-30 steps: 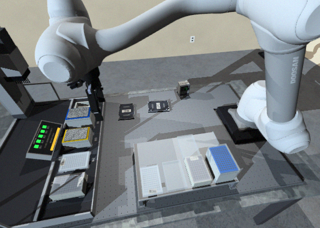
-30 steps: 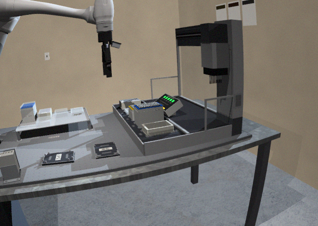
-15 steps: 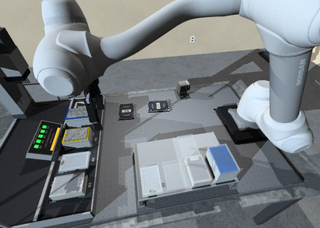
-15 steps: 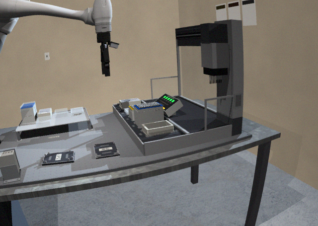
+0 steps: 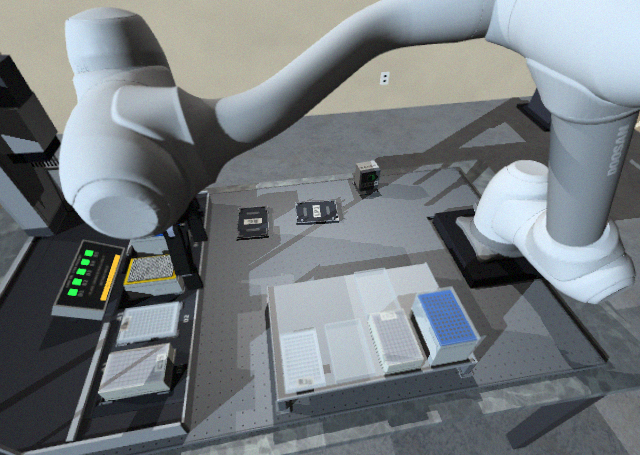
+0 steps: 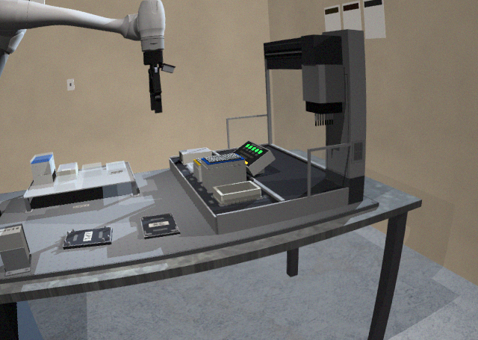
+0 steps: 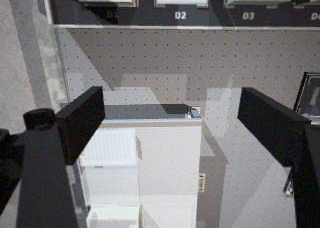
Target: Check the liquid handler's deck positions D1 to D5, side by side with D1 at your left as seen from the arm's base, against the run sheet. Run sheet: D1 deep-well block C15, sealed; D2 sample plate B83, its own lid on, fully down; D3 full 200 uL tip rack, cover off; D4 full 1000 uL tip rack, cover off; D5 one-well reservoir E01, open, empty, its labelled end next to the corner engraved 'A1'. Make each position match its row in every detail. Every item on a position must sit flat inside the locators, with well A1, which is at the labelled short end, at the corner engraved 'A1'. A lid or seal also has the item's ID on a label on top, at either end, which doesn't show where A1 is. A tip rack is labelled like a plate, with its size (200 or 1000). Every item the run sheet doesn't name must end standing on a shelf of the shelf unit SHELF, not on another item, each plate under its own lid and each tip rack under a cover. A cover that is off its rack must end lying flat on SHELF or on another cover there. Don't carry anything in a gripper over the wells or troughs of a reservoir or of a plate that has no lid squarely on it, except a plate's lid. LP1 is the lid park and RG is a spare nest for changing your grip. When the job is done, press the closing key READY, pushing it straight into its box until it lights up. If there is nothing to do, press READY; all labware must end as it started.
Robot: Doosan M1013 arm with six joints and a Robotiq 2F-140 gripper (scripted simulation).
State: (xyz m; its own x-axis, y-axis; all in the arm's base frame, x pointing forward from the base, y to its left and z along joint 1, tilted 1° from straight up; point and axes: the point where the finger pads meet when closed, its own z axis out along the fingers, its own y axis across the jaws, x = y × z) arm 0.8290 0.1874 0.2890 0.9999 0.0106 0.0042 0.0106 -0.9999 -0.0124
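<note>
My hand is 16 cm short of the deep-well block C15, 10 cm to the right of it and 24 cm above it. Round my hand: yellow rack: 18 cm ahead, 14 cm to the right, 22 cm below; then clear cover: 29 cm behind, 12 cm to the left, 24 cm below; then blue-rimmed tip rack: 18 cm ahead, 27 cm to the right, 19 cm below.
</note>
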